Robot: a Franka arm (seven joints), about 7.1 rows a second.
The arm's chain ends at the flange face. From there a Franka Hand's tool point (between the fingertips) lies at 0.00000 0.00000 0.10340 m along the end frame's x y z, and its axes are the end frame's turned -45 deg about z.
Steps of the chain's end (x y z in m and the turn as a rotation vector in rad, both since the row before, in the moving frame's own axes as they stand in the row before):
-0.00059 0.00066 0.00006 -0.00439 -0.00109 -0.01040
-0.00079 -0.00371 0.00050 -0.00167 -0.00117 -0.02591
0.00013 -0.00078 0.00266 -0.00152 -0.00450 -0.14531
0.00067 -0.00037 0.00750 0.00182 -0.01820 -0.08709
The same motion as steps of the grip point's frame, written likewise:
-0.00128 0.00029 0.00006 -0.00233 -0.00387 -0.01040
0.00186 -0.00314 0.00050 -0.00035 -0.00201 -0.02591
0.00019 -0.00064 0.00266 0.00211 -0.00426 -0.14531
-0.00052 -0.00120 0.00748 0.01416 -0.01158 -0.08709

